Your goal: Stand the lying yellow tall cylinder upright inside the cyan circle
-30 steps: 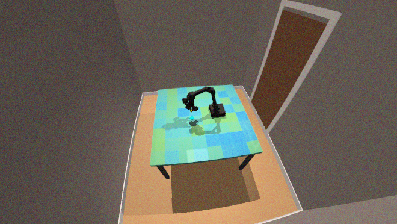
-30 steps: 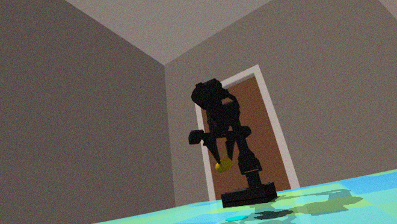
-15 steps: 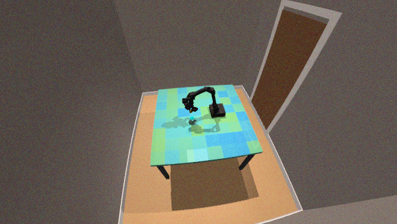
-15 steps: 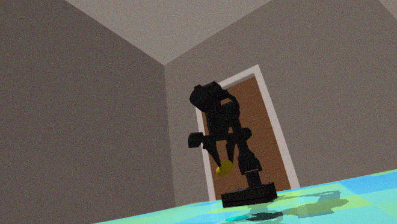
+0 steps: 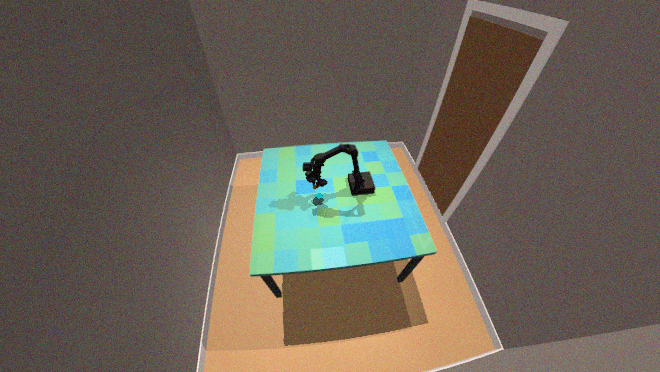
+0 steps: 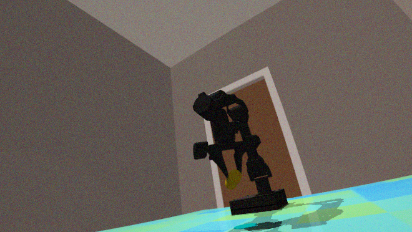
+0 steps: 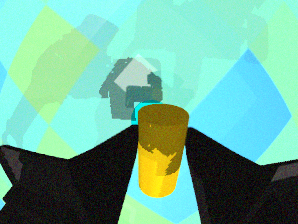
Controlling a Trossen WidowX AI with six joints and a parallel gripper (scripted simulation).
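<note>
The cyan circle is 3 cm behind my gripper tip, 1 cm to the right of it and 12 cm below it. The rest, counted from my gripper tip: yellow tall cylinder: 1 cm behind, 1 cm to the right, 1 cm below.
</note>
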